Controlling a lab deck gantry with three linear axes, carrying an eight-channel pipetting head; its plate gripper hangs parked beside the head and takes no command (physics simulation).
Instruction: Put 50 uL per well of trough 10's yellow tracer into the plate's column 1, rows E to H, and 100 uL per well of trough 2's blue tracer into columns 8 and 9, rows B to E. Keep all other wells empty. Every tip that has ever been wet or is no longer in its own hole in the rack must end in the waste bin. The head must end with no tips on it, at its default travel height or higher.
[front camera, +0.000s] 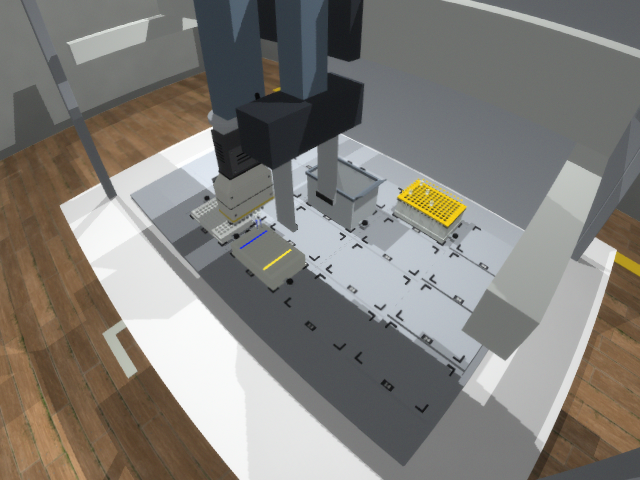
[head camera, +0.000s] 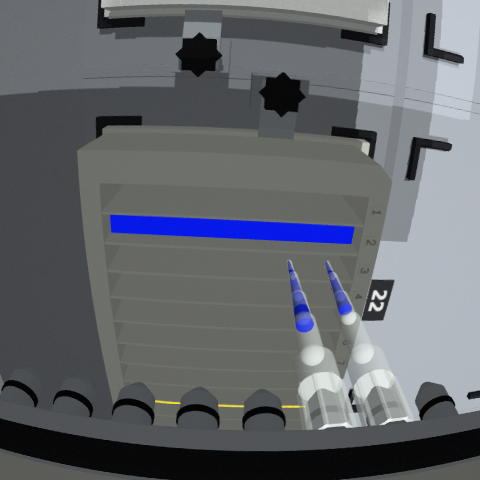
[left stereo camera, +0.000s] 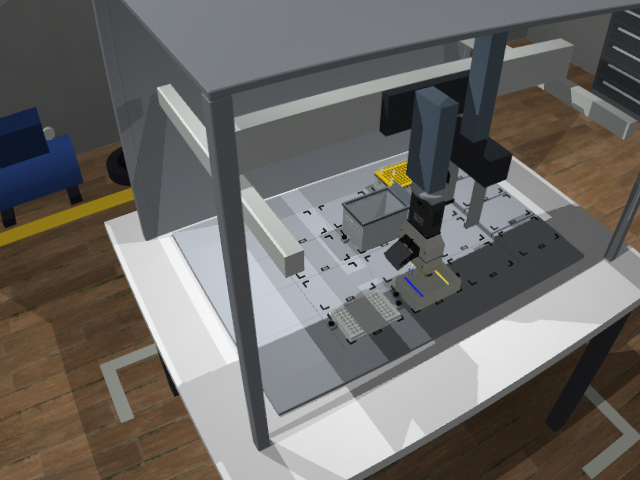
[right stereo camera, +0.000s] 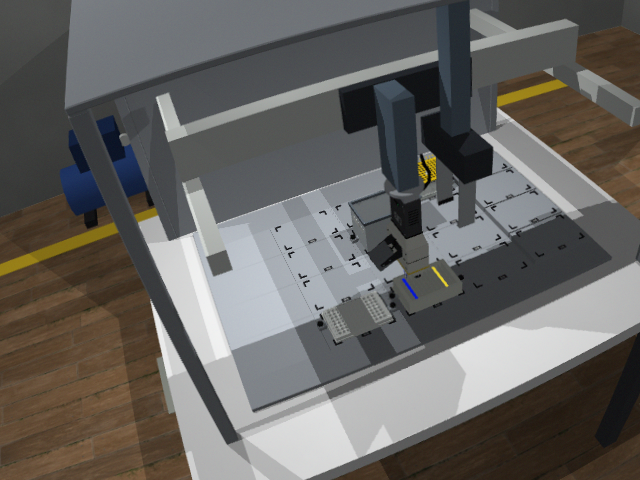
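The pipetting head (front camera: 244, 192) (left stereo camera: 428, 248) (right stereo camera: 412, 252) is low over the trough block (front camera: 273, 277) (head camera: 90, 225) (left stereo camera: 429, 300) (right stereo camera: 430, 303). Two tips hold blue liquid: one tip (head camera: 302, 315) and, right of it, another tip (head camera: 343, 300). The other visible nozzles are bare. Trough 2 (front camera: 253, 239) (head camera: 230, 229) (left stereo camera: 413, 286) (right stereo camera: 409, 288) shows blue, trough 10 (front camera: 277, 259) (head camera: 167, 402) (left stereo camera: 442, 277) (right stereo camera: 439, 276) yellow. The plate (front camera: 222, 239) (head camera: 300, 16) (left stereo camera: 353, 339) (right stereo camera: 337, 339) lies beside the block; its well contents cannot be read. The parked gripper (front camera: 307, 212) (right stereo camera: 455, 212) is open and empty.
The grey waste bin (front camera: 356, 210) (left stereo camera: 360, 235) (right stereo camera: 366, 227) stands behind the trough block. The yellow tip rack (front camera: 434, 204) (left stereo camera: 393, 174) (right stereo camera: 428, 170), with a few tips showing, stands at the back. The gripper's long fingers hang near the bin in the front view.
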